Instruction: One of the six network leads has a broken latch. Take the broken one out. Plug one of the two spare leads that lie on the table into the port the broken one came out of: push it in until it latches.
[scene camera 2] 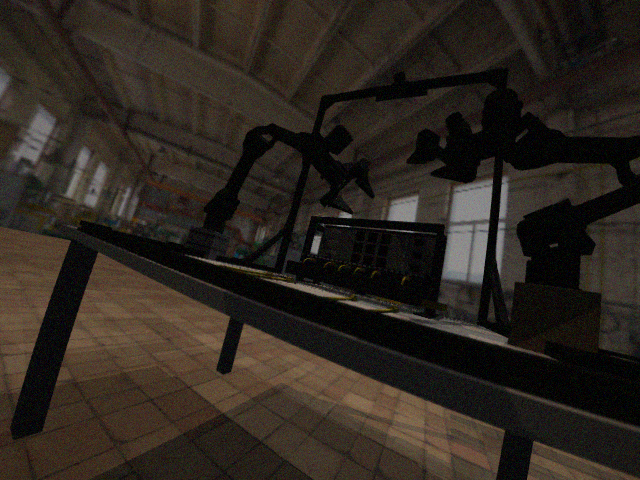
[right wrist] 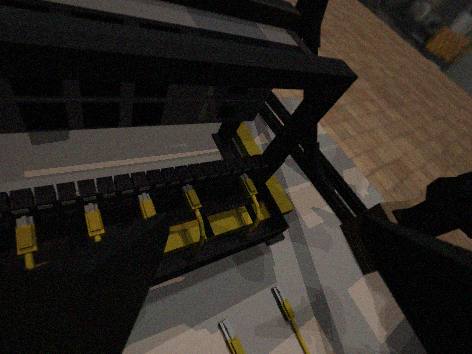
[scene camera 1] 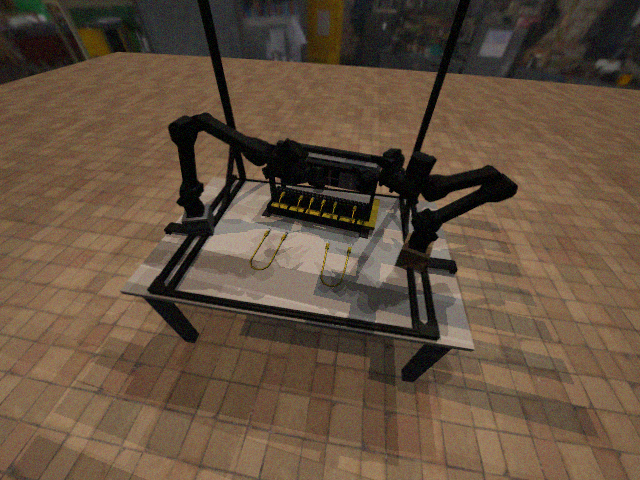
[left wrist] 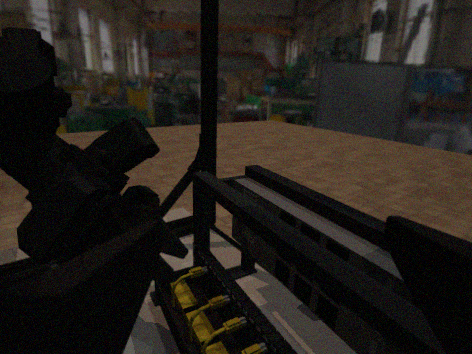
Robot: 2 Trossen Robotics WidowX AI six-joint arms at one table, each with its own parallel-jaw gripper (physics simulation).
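Places are measured from the left arm's base along level axes (x ahead, y left, z up), in metres.
Pixels of known places: left gripper, fingertip midpoint: (scene camera 2: 419,168) (scene camera 1: 361,161) (left wrist: 272,228); right gripper, fingertip midpoint: (scene camera 2: 362,206) (right wrist: 264,223) (left wrist: 179,264); left arm's base at its link origin: (scene camera 2: 552,290) (right wrist: 412,226) (scene camera 1: 418,244); right arm's base at its link origin: (scene camera 2: 211,231) (scene camera 1: 195,212).
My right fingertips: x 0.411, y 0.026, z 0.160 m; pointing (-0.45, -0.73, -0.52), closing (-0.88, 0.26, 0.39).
Ahead of a thing's pixels: the offset from my right fingertips to its middle. "pt": to the spot under its first point. Level surfaces: height alone.
A black patch panel (scene camera 1: 318,220) (scene camera 2: 375,252) stands at the back of the table @[0.262 m down] (scene camera 1: 385,295), with six yellow leads @[0.069 m ahead, 0.045 m right, 0.206 m down] (scene camera 1: 310,205) plugged into it. The right wrist view shows several of their plugs @[0.026 m back, 0.114 m right, 0.169 m down] (right wrist: 192,198) in the port row @[0.057 m ahead, 0.121 m right, 0.174 m down] (right wrist: 129,180); the left wrist view shows several plugs @[pt 0.126 m ahead, 0.073 m right, 0.168 m down] (left wrist: 218,300) from the side. I cannot tell which latch is broken. Two yellow spare leads lie in U shapes in front, one on the left (scene camera 1: 263,270) and one on the right (scene camera 1: 332,286), with its ends @[pt 0.164 m back, 0.035 m left, 0.250 m down] (right wrist: 285,305) in the right wrist view. My right gripper (scene camera 2: 351,190) and left gripper (scene camera 2: 437,162) hang open and empty above the panel.
Two tall black posts (scene camera 1: 218,71) (scene camera 1: 437,81) rise behind the panel. Black rails (scene camera 1: 294,311) frame the table top. A brown block (scene camera 1: 413,257) sits at the left arm's base, and the right arm's base (scene camera 1: 191,224) stands at the table's left edge.
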